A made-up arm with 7 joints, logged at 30 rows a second.
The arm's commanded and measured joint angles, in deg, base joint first. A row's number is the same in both.
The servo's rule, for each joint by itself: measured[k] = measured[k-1] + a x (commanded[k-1-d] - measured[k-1]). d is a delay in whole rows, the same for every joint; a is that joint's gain. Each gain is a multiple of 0.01, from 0.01 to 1. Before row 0 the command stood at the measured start. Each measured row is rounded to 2 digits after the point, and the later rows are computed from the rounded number. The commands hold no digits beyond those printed.
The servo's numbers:
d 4
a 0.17 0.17 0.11 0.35 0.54 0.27 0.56
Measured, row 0:
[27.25, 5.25, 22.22, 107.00, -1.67, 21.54, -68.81]
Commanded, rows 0 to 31:
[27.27, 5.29, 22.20, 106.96, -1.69, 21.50, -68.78]
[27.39, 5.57, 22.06, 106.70, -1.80, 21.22, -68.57]
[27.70, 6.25, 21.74, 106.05, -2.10, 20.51, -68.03]
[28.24, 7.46, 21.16, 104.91, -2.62, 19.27, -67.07]
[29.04, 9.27, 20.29, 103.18, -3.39, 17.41, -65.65]
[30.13, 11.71, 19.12, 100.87, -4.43, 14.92, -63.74]
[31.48, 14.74, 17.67, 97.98, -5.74, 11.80, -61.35]
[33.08, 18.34, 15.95, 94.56, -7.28, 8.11, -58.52]
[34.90, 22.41, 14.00, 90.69, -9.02, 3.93, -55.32]
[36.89, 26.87, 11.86, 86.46, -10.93, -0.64, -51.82]
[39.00, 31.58, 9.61, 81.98, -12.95, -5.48, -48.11]
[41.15, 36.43, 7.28, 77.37, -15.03, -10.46, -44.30]
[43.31, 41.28, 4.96, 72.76, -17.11, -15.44, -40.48]
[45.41, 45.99, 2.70, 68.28, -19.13, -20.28, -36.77]
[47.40, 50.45, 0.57, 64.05, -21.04, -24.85, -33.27]
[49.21, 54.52, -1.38, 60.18, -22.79, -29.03, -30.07]
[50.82, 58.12, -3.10, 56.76, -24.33, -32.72, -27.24]
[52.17, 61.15, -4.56, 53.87, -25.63, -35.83, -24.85]
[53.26, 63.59, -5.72, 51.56, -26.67, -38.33, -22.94]
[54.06, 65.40, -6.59, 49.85, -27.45, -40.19, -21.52]
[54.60, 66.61, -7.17, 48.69, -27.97, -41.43, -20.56]
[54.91, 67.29, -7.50, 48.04, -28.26, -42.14, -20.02]
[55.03, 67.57, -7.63, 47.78, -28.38, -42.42, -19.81]
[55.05, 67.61, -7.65, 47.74, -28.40, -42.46, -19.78]
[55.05, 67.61, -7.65, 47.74, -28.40, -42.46, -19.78]
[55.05, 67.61, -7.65, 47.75, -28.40, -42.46, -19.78]
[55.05, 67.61, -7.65, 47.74, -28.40, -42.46, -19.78]
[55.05, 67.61, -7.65, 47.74, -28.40, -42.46, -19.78]
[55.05, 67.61, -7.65, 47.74, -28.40, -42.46, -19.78]
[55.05, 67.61, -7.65, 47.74, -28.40, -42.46, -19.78]
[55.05, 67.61, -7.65, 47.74, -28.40, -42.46, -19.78]
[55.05, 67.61, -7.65, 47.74, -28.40, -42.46, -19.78]
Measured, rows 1 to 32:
[27.25, 5.25, 22.22, 107.00, -1.67, 21.54, -68.81]
[27.25, 5.25, 22.22, 107.00, -1.67, 21.54, -68.81]
[27.25, 5.25, 22.22, 107.00, -1.67, 21.54, -68.81]
[27.25, 5.25, 22.22, 107.00, -1.67, 21.54, -68.81]
[27.25, 5.26, 22.22, 106.99, -1.68, 21.53, -68.79]
[27.27, 5.31, 22.20, 106.89, -1.74, 21.45, -68.67]
[27.34, 5.47, 22.15, 106.60, -1.93, 21.20, -68.31]
[27.49, 5.81, 22.04, 106.01, -2.30, 20.68, -67.62]
[27.75, 6.40, 21.85, 105.02, -2.89, 19.80, -66.52]
[28.15, 7.30, 21.55, 103.57, -3.72, 18.48, -64.96]
[28.72, 8.56, 21.12, 101.61, -4.81, 16.68, -62.94]
[29.46, 10.22, 20.55, 99.14, -6.14, 14.37, -60.46]
[30.38, 12.29, 19.83, 96.18, -7.70, 11.55, -57.58]
[31.49, 14.77, 18.95, 92.78, -9.44, 8.26, -54.35]
[32.77, 17.63, 17.92, 89.00, -11.34, 4.55, -50.86]
[34.19, 20.83, 16.75, 84.93, -13.33, 0.50, -47.19]
[35.74, 24.31, 15.45, 80.67, -15.37, -3.80, -43.43]
[37.38, 28.00, 14.05, 76.33, -17.40, -8.25, -39.70]
[39.08, 31.82, 12.57, 72.03, -19.37, -12.73, -36.10]
[40.80, 35.68, 11.04, 67.88, -21.22, -17.13, -32.72]
[42.50, 39.49, 9.48, 63.99, -22.90, -21.34, -29.65]
[44.14, 43.17, 7.94, 60.45, -24.37, -25.25, -26.96]
[45.69, 46.64, 6.44, 57.34, -25.61, -28.78, -24.71]
[47.11, 49.83, 5.01, 54.72, -26.60, -31.86, -22.92]
[48.38, 52.68, 3.67, 52.61, -27.34, -34.44, -21.60]
[49.49, 55.16, 2.44, 51.01, -27.84, -36.52, -20.72]
[50.43, 57.27, 1.33, 49.88, -28.13, -38.11, -20.21]
[51.22, 59.03, 0.34, 49.13, -28.28, -39.28, -19.97]
[51.87, 60.49, -0.54, 48.64, -28.34, -40.14, -19.86]
[52.41, 61.70, -1.32, 48.33, -28.37, -40.77, -19.82]
[52.86, 62.70, -2.02, 48.12, -28.39, -41.23, -19.80]
[53.23, 63.53, -2.64, 47.99, -28.40, -41.56, -19.79]

